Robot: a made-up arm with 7 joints. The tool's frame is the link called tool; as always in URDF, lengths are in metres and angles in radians. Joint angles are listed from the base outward.
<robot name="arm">
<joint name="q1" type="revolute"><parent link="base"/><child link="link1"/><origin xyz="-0.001 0.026 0.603" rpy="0 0 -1.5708"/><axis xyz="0 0 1"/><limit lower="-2.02" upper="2.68"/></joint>
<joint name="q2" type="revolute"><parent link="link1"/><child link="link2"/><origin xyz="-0.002 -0.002 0.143" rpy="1.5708 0 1.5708"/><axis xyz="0 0 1"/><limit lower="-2.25" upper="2.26"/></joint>
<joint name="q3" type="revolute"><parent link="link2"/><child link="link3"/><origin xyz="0.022 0.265 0.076" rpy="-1.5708 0 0"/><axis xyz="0 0 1"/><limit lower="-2.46" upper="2.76"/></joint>
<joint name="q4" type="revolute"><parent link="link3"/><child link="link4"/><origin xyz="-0.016 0.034 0.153" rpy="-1.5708 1.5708 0"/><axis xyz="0 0 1"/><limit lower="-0.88" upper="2.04"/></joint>
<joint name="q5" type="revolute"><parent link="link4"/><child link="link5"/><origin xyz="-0.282 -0.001 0.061" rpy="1.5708 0 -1.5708"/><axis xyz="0 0 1"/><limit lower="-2.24" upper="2.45"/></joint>
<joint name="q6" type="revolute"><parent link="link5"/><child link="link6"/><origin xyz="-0.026 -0.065 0.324" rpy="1.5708 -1.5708 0"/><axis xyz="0 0 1"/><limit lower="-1.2" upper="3.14"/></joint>
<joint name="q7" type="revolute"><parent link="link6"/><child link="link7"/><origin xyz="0.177 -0.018 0.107" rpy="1.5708 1.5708 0"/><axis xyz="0 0 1"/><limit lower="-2.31" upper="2.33"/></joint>
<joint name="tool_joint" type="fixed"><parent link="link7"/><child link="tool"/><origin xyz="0.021 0.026 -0.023" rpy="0 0 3.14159"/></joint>
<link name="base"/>
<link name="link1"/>
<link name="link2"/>
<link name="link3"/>
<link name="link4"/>
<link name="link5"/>
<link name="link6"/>
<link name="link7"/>
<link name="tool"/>
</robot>
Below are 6 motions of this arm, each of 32 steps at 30 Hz.
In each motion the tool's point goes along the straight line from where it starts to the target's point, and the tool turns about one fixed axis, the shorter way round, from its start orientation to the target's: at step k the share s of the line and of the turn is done. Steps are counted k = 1, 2, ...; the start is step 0. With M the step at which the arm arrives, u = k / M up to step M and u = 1 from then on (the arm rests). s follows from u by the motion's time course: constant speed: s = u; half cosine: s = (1 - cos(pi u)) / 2; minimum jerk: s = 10 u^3 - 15 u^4 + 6 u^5.
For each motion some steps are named. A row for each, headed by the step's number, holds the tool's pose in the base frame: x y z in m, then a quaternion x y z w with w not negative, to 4 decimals.
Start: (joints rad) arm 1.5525 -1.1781 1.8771 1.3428 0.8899 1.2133 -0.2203
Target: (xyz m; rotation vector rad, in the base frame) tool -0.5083 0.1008 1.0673 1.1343 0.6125 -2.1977
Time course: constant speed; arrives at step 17
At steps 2, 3, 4, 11, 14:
2: -0.5621 0.5176 0.9941 0.4898 0.0393 -0.8499 0.1902
3: -0.5585 0.4898 0.9989 0.4863 0.0522 -0.8496 0.1974
4: -0.5549 0.4620 1.0038 0.4827 0.0651 -0.8491 0.2045
11: -0.5298 0.2675 1.0380 0.4542 0.1545 -0.8401 0.2531
14: -0.5191 0.1842 1.0527 0.4404 0.1924 -0.8333 0.2731

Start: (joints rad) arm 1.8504 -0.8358 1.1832 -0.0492 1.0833 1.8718 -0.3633
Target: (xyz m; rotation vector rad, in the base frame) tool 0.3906 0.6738 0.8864 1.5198 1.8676 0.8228
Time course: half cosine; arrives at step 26
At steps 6, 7, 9, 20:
6: -0.0272 0.8326 1.2226 -0.1318 0.5024 0.7255 0.4515
7: -0.0068 0.8248 1.2062 -0.0951 0.5233 0.7164 0.4515
9: 0.0406 0.8068 1.1680 -0.0094 0.5680 0.6901 0.4483
20: 0.3305 0.6966 0.9348 0.4853 0.7053 0.3934 0.3352

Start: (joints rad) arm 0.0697 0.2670 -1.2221 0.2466 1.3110 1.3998 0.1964
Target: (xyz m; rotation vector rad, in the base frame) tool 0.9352 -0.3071 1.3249 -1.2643 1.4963 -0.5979
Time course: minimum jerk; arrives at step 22
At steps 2, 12, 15, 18, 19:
2: -0.2924 -0.3426 1.7048 0.0815 0.0658 -0.5473 0.8304
12: 0.4221 -0.3219 1.4837 -0.3030 0.4361 -0.4233 0.7340
15: 0.7030 -0.3138 1.3968 -0.4344 0.5500 -0.3350 0.6297
18: 0.8797 -0.3087 1.3421 -0.5066 0.6082 -0.2707 0.5479
19: 0.9099 -0.3078 1.3327 -0.5180 0.6170 -0.2591 0.5328

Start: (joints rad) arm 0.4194 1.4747 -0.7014 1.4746 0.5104 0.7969 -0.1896
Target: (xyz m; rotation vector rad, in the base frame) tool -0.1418 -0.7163 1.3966 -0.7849 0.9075 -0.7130
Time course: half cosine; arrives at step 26
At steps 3, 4, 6, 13, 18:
3: -0.2175 -0.7537 1.2940 -0.1377 0.3295 -0.3025 0.8837
4: -0.2156 -0.7527 1.2966 -0.1437 0.3321 -0.3035 0.8815
6: -0.2102 -0.7501 1.3039 -0.1600 0.3392 -0.3060 0.8751
13: -0.1809 -0.7356 1.3436 -0.2481 0.3756 -0.3178 0.8345
18: -0.1587 -0.7246 1.3737 -0.3132 0.4005 -0.3245 0.7976

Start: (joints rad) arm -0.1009 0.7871 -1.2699 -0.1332 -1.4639 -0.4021 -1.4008
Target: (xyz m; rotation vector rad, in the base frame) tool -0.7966 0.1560 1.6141 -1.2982 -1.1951 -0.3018
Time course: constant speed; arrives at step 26
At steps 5, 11, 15, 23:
5: -0.7990 0.2636 1.5638 -0.1858 -0.9288 0.1498 0.2833
11: -0.7983 0.2329 1.5781 -0.3144 -0.8553 0.0710 0.4057
15: -0.7978 0.2124 1.5877 -0.3929 -0.7855 0.0166 0.4779
23: -0.7969 0.1714 1.6069 -0.5259 -0.6023 -0.0921 0.5934

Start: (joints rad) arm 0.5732 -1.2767 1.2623 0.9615 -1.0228 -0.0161 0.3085
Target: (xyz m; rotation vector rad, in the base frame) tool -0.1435 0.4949 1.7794 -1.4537 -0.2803 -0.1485
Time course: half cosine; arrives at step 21
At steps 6, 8, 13, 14, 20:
6: 0.4502 0.8826 1.0530 -0.9816 0.1459 0.0370 0.1176
8: 0.3558 0.8210 1.1685 -0.9671 0.1041 0.0202 0.2312
13: 0.0886 0.6465 1.4954 -0.8484 -0.0207 -0.0282 0.5282
14: 0.0393 0.6143 1.5557 -0.8147 -0.0439 -0.0369 0.5770
20: -0.1394 0.4976 1.7744 -0.6655 -0.1258 -0.0669 0.7327

